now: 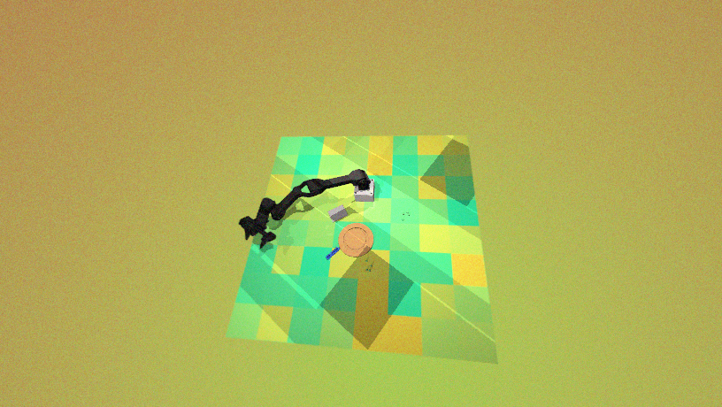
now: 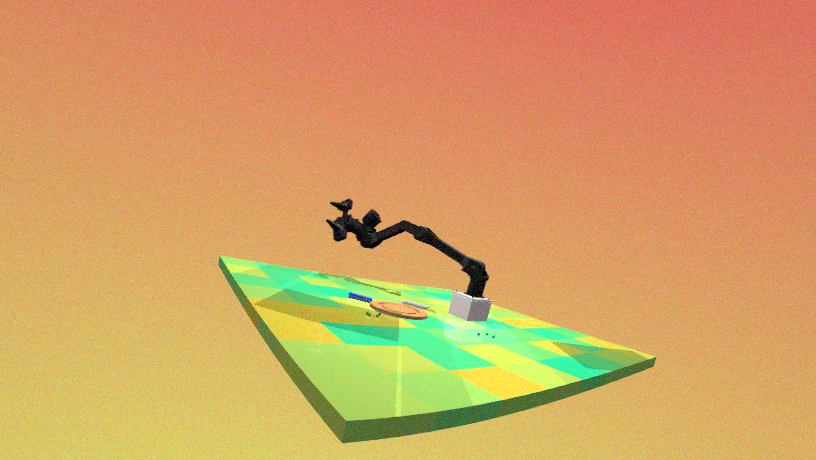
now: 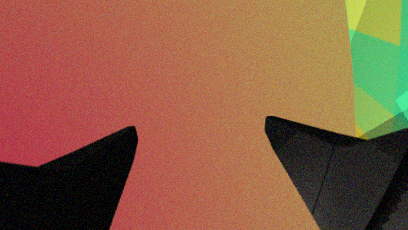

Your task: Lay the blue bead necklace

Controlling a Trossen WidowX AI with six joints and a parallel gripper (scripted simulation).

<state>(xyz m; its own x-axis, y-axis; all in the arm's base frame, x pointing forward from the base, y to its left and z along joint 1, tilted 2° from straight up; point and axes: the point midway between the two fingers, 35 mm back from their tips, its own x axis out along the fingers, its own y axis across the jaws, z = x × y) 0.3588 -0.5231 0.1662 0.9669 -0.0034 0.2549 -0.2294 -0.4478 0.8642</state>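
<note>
Now: gripper tip 8 cm past the round bead board, 45 cm to the right of it and 28 cm above it. From my gripper tip the other things lie so: flat grey piece (26 cm behind, 34 cm to the left, 29 cm below).
</note>
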